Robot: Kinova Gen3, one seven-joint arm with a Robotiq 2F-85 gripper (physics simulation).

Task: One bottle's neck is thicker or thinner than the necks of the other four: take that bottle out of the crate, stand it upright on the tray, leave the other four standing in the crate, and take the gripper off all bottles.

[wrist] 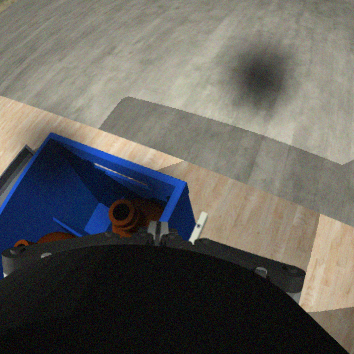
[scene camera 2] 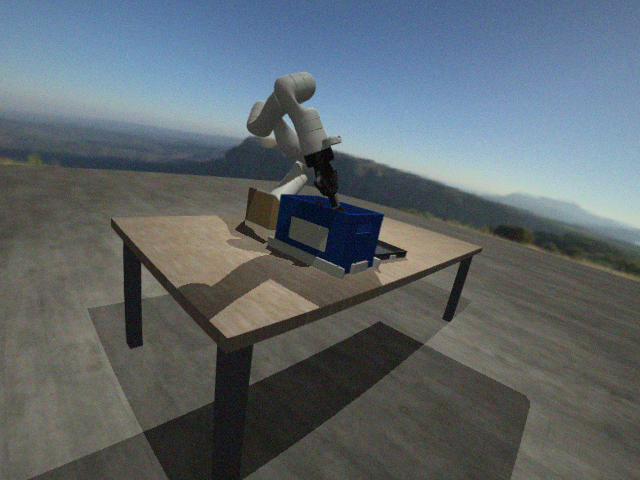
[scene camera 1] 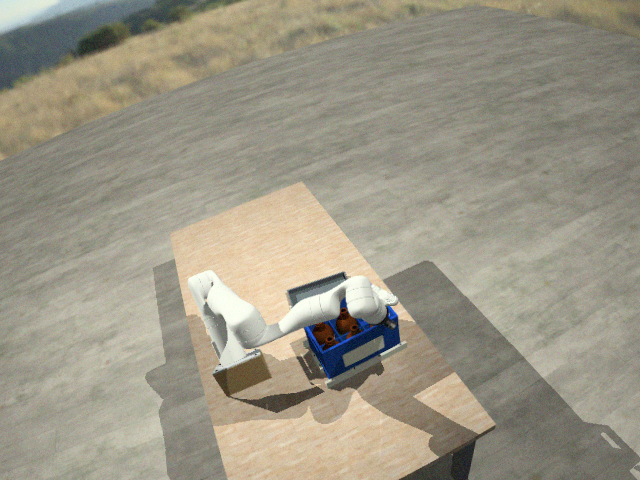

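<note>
A blue crate stands on the wooden table. It holds brown bottles that stand upright in its cells. In the wrist view one bottle stands just beside my fingertips near the crate's corner, and its neck is not between them. A second bottle top shows at the left. My gripper is shut on nothing, with its tips at the crate's rim. A dark grey tray lies just behind the crate.
The arm's base sits on a brown block next to the crate. The crate rests on a pale base plate. The table edge runs close past the crate on the far side.
</note>
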